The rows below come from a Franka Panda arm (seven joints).
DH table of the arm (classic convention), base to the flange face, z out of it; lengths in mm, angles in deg. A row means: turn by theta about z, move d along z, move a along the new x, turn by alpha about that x. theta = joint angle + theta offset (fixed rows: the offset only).
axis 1: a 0, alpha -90, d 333, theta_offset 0
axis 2: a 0, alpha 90, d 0, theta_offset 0
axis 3: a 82.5, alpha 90, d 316, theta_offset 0
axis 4: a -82.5, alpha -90, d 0, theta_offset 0
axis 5: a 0, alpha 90, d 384, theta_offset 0
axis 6: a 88, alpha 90, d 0, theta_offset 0
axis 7: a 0, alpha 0, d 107, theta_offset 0
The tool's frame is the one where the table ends.
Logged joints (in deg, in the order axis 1, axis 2, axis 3, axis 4, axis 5, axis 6, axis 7), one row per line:
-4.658 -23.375 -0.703 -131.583 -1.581 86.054 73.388
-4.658 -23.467 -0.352 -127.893 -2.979 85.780 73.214
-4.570 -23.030 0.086 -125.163 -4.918 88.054 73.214
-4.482 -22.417 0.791 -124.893 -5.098 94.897 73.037
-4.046 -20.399 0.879 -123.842 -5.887 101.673 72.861
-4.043 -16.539 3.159 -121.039 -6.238 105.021 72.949
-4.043 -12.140 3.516 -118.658 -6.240 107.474 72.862
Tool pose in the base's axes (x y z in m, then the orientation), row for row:
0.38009 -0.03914 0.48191 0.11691 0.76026 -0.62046 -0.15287
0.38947 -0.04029 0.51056 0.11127 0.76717 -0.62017 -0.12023
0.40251 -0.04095 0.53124 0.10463 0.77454 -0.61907 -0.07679
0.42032 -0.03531 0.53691 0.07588 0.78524 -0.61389 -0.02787
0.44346 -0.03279 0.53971 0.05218 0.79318 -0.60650 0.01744
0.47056 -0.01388 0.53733 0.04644 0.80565 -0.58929 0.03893
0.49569 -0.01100 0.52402 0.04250 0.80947 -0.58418 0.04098
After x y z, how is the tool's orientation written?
As a quaternion, w x y z.
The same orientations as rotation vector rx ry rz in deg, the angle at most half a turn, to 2 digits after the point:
127.51 -104.06 -25.64
129.09 -104.35 -20.23
130.83 -104.57 -12.97
134.90 -105.46 -4.79
138.22 -105.69 3.04
140.88 -103.05 6.81
141.89 -102.40 7.18

